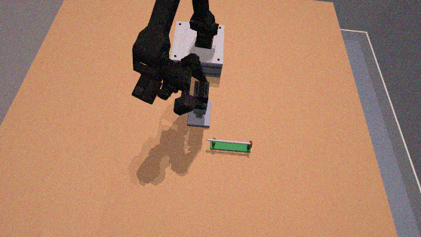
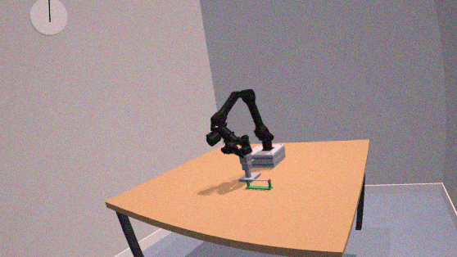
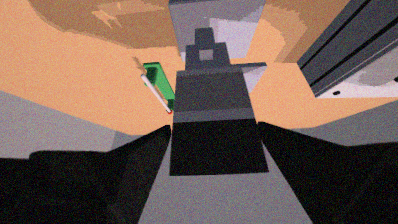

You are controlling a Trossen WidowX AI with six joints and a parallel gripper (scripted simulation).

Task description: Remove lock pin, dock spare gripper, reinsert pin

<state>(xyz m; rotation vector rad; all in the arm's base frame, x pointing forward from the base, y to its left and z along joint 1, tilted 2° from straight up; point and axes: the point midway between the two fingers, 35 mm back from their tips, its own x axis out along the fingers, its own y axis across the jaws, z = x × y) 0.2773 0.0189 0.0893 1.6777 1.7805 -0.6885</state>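
My gripper tip is 20 mm to the left of the spare gripper and 20 mm above it. The rest, counted from my gripper tip: green mount (120 mm below, 110 mm to the left, 100 mm ahead).
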